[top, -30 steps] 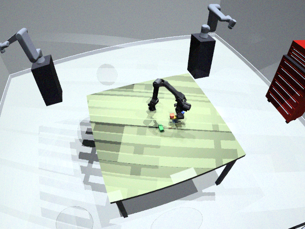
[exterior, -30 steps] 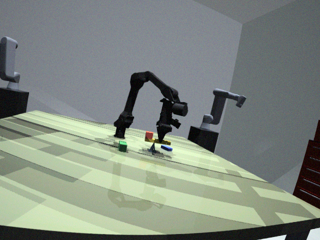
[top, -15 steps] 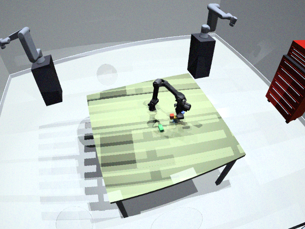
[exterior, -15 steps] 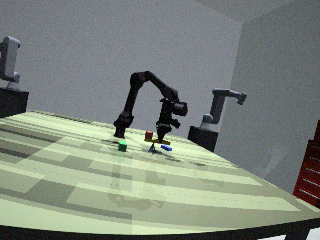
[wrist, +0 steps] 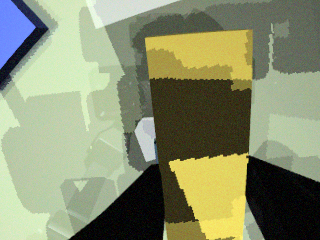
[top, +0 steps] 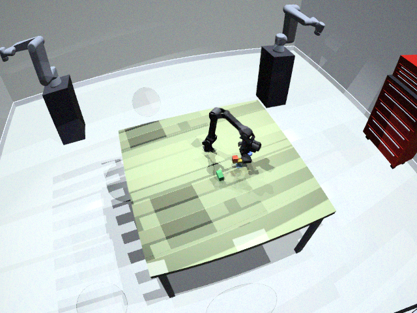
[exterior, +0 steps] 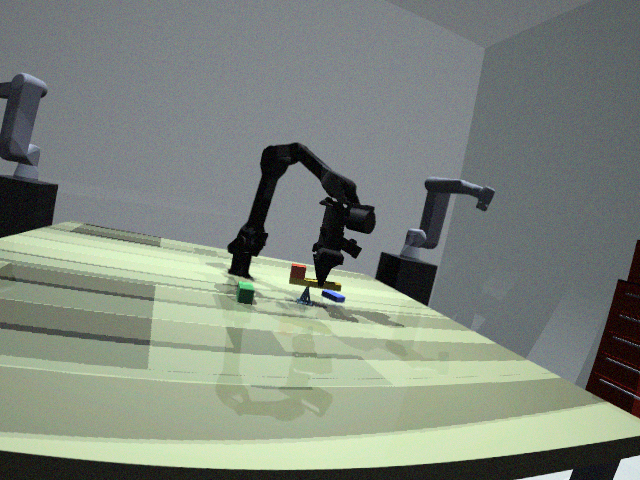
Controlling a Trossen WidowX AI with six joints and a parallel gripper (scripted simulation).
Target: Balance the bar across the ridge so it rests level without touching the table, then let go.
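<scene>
Right now my gripper tip is 4 cm to the left of the yellow bar, 1 cm below it and 1 cm past it. Round my gripper tip: blue block: 9 cm behind, 8 cm to the left, 5 cm below; then green block: 19 cm to the right, 4 cm below, 4 cm ahead.
</scene>
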